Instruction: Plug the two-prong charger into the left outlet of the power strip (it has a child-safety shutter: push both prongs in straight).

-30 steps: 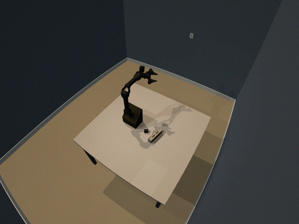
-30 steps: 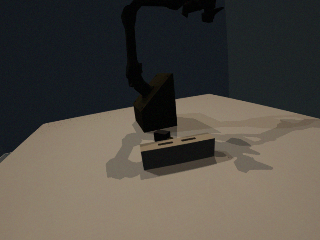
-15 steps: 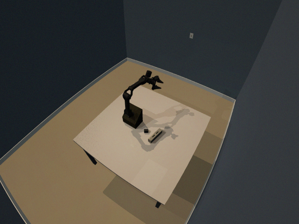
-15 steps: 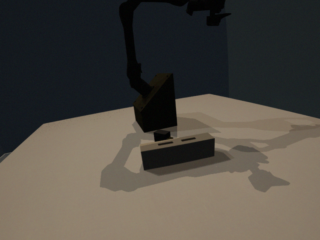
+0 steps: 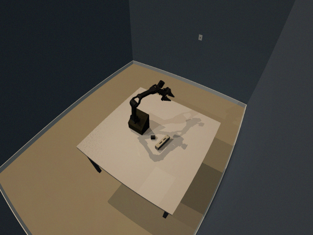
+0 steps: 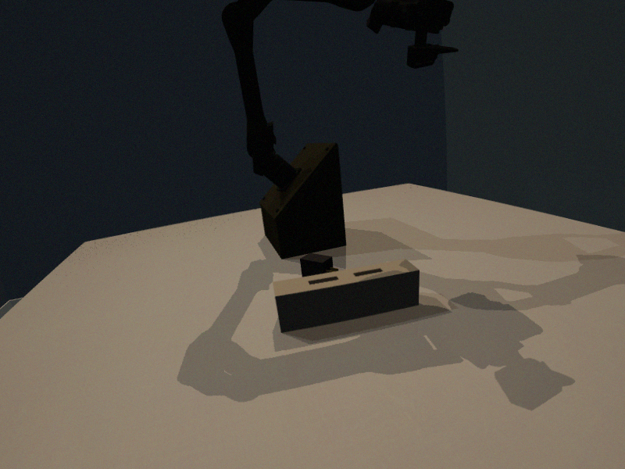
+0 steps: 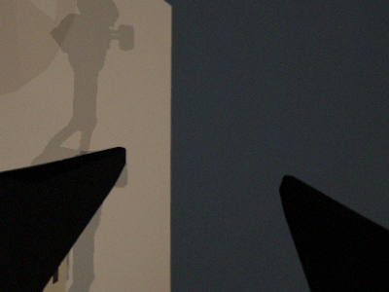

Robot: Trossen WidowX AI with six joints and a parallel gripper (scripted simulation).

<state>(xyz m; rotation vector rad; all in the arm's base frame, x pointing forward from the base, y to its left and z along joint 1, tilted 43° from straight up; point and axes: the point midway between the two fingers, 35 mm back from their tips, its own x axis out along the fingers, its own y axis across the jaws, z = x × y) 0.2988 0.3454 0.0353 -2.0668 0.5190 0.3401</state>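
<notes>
Right now the dark charger is 60 mm behind my gripper tip, 270 mm to the right of it and 400 mm below it.
</notes>
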